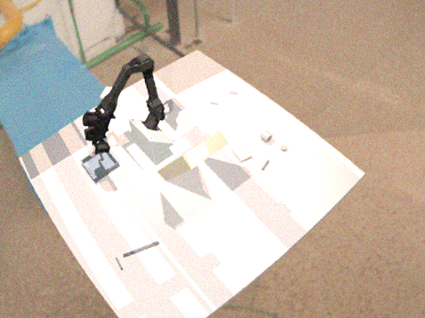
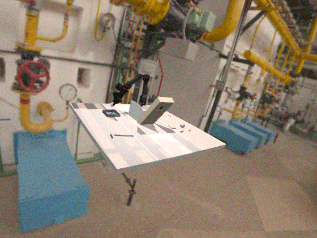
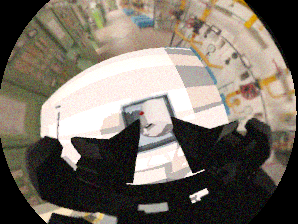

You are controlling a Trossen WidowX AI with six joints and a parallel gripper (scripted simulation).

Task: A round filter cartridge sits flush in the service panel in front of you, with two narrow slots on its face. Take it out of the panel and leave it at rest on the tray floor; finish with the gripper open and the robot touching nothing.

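Now: the dark-framed tray 11 cm below my gripper tip. Also, from my gripper tip: round filter cartridge: right at my gripper tip.
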